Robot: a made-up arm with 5 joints.
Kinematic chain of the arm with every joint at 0, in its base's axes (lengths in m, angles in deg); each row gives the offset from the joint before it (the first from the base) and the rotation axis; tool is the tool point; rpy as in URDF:
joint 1: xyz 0 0 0.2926 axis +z
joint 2: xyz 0 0 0 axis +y
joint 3: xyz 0.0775 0 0.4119 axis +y
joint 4: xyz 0.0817 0 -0.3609 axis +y
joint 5: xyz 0.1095 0 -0.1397 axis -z
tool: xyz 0 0 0 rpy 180 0 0
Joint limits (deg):
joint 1: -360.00..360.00
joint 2: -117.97..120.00
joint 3: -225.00..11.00
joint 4: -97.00..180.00
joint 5: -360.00..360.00
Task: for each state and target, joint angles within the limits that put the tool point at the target. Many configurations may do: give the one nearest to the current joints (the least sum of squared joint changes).
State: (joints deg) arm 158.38 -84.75 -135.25 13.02 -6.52
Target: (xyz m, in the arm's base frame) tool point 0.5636 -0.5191 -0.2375
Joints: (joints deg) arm 137.35 -117.97 -184.43 16.82 -6.52
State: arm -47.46 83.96 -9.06 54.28 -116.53
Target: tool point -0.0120 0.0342 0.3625
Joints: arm -70.67 97.68 10.80 87.81 -116.53
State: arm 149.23 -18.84 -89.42 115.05 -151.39
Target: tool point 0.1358 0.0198 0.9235
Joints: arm 188.30 -59.68 -107.22 119.51 -151.39
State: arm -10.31 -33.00 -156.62 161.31 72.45
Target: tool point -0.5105 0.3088 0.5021
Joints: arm -31.17 -88.56 -155.52 180.00 72.45
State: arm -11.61 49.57 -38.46 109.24 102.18
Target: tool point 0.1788 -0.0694 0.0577
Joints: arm -21.21 57.03 -41.15 104.27 102.18
